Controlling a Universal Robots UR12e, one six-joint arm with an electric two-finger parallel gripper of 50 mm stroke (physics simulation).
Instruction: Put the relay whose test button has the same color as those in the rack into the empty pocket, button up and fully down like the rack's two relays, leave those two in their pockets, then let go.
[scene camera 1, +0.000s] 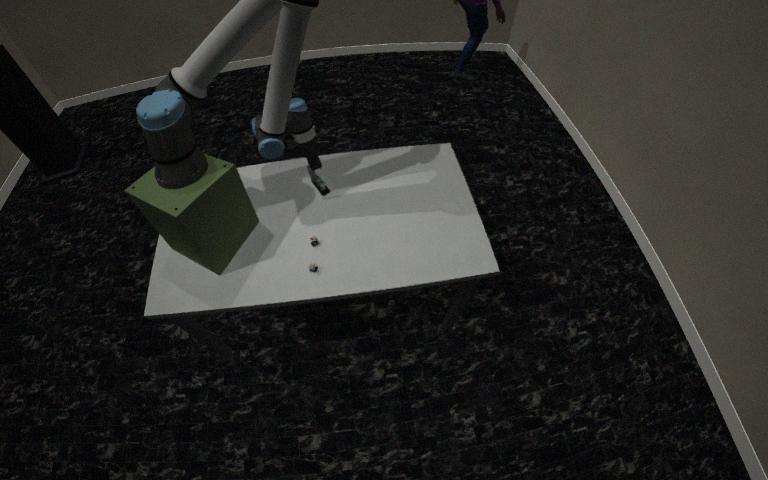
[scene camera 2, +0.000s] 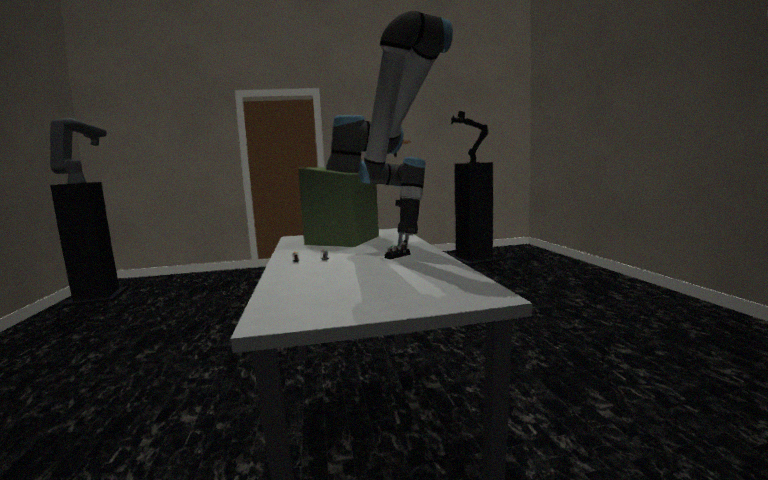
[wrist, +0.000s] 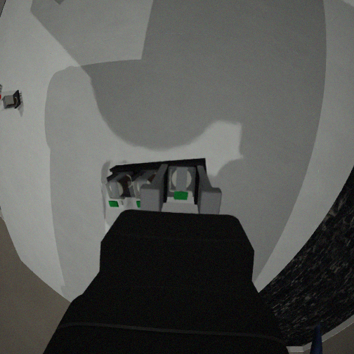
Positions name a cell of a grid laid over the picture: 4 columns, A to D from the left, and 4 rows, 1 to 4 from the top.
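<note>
The robot's wrist camera takes in the gripper (wrist: C2), along with a relay (wrist: C3).
</note>
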